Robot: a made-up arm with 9 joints.
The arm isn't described. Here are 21 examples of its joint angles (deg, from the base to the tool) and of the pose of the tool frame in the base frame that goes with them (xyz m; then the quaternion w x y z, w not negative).
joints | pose
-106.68 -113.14 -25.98 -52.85 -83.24 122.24 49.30 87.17 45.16 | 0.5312 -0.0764 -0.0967 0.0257 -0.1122 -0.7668 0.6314
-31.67 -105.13 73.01 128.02 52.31 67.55 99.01 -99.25 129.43 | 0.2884 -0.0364 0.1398 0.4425 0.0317 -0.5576 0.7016
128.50 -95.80 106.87 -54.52 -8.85 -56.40 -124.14 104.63 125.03 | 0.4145 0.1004 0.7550 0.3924 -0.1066 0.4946 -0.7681
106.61 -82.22 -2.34 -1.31 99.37 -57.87 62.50 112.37 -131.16 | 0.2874 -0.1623 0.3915 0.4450 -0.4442 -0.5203 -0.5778
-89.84 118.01 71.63 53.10 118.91 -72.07 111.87 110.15 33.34 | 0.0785 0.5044 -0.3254 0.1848 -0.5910 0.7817 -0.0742
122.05 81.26 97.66 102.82 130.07 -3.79 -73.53 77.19 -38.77 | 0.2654 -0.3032 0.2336 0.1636 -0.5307 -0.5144 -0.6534
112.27 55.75 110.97 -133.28 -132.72 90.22 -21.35 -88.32 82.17 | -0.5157 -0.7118 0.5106 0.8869 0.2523 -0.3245 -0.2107
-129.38 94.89 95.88 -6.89 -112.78 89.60 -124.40 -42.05 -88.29 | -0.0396 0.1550 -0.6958 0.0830 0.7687 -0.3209 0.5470
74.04 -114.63 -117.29 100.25 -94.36 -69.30 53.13 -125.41 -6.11 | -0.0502 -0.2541 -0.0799 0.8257 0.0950 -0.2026 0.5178
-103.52 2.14 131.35 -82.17 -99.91 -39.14 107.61 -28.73 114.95 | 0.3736 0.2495 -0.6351 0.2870 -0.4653 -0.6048 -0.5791
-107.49 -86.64 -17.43 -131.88 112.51 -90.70 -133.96 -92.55 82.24 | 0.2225 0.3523 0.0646 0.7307 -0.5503 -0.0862 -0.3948
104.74 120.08 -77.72 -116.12 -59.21 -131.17 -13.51 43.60 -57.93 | -0.1618 0.5754 0.2372 0.0599 -0.8306 0.5387 0.1279
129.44 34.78 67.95 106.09 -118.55 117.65 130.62 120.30 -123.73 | -0.0065 -0.4406 0.3054 0.4921 0.2302 -0.7032 0.4586
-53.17 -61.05 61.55 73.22 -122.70 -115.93 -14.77 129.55 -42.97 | -0.0340 -0.0071 -0.2735 0.5223 -0.5636 -0.4610 0.4438
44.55 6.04 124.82 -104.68 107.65 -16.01 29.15 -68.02 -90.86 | -0.0869 0.1807 0.8811 0.7478 -0.2941 0.2667 -0.5321
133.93 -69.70 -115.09 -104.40 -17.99 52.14 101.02 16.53 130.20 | -0.0358 -0.1752 0.3689 0.7772 -0.6057 -0.1438 0.0914
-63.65 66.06 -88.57 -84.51 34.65 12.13 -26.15 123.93 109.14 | -0.3997 -0.0474 0.0155 0.6029 -0.4963 -0.4200 0.4624
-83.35 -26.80 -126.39 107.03 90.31 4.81 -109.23 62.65 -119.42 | 0.4056 -0.0296 -0.3653 0.1736 0.6125 -0.2632 0.7249
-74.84 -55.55 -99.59 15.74 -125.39 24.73 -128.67 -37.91 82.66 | 0.2264 -0.0156 -0.0914 0.3522 0.0429 -0.8820 -0.3100
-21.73 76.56 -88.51 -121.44 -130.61 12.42 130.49 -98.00 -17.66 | 0.2288 0.0078 0.0349 0.2061 0.1652 -0.9476 -0.1796
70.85 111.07 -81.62 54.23 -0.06 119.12 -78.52 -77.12 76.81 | 0.0507 0.0452 -0.0860 0.2418 0.1583 -0.9298 -0.2278
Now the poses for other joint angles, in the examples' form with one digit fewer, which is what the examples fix.
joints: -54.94 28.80 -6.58 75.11 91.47 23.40 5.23 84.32 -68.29
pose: -0.028 0.278 -0.420 0.276 -0.805 -0.058 -0.522
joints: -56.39 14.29 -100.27 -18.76 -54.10 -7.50 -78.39 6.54 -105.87
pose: 0.446 -0.069 0.317 0.259 0.012 0.945 0.202
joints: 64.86 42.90 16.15 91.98 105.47 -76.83 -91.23 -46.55 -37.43
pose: 0.425 0.279 0.168 0.177 0.431 -0.226 0.856
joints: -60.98 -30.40 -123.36 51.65 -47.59 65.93 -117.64 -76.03 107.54
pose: 0.096 0.027 -0.165 0.686 0.530 -0.454 -0.204
